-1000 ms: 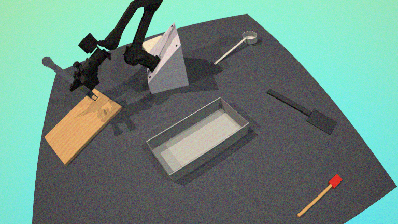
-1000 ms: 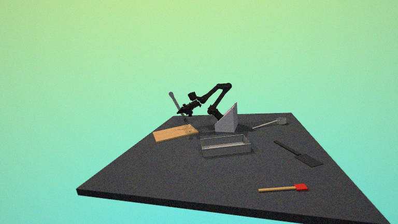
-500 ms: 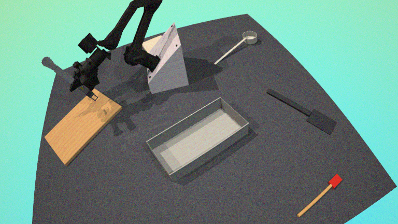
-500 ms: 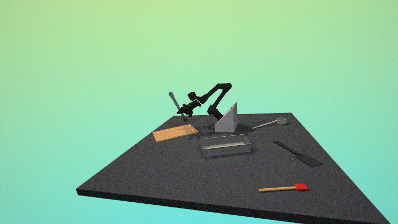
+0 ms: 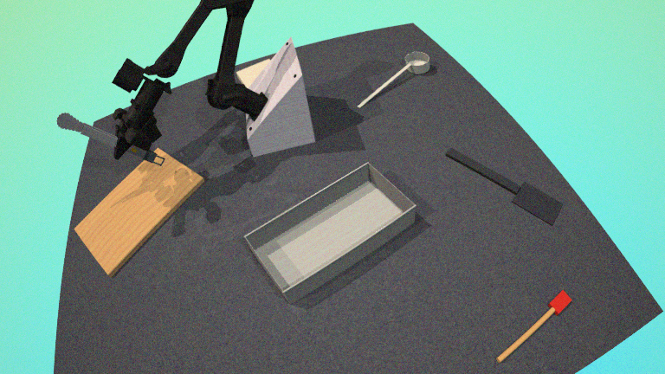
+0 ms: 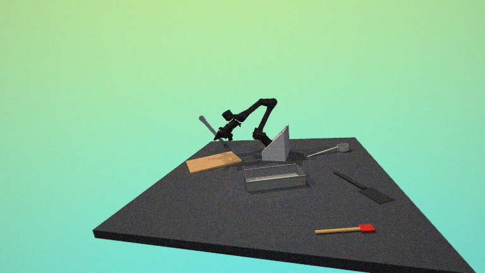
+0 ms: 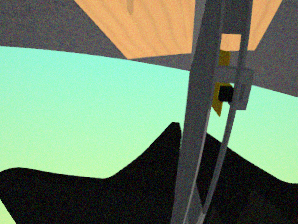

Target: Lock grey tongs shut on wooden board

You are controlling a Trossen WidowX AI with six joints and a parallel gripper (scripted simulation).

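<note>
My gripper tip is 160 mm above the wooden board, 20 mm to the left of it and 10 mm short of it. Also, from my gripper tip: roasting tin: 400 mm to the left, 340 mm ahead, 140 mm below; black spatula: 820 mm to the left, 430 mm ahead, 160 mm below.
</note>
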